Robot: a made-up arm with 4 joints.
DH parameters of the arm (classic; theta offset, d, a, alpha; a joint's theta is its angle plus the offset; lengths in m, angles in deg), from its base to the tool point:
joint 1: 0 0.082 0.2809 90
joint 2: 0 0.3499 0.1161 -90
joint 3: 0 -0.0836 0.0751 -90
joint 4: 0 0.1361 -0.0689 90
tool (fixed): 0 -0.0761 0 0
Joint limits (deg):
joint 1: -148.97..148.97
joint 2: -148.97..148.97
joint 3: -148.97..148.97
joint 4: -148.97..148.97
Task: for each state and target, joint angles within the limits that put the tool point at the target. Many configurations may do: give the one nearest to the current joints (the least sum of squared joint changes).
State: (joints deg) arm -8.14 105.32 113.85 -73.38
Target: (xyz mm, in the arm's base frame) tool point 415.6 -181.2 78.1
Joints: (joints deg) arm 0.86 99.34 91.83 -105.57
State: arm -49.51 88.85 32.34 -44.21
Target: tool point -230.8 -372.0 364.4
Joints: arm -91.01 108.64 -5.16 -61.60
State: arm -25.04 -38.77 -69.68 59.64
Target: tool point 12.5 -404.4 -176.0
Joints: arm -43.08 -67.27 -74.13 41.12
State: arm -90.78 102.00 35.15 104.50
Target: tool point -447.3 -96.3 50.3
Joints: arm -122.45 74.16 71.16 68.45
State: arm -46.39 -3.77 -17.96 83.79
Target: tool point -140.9 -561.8 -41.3
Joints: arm -72.62 -31.54 -59.17 109.12
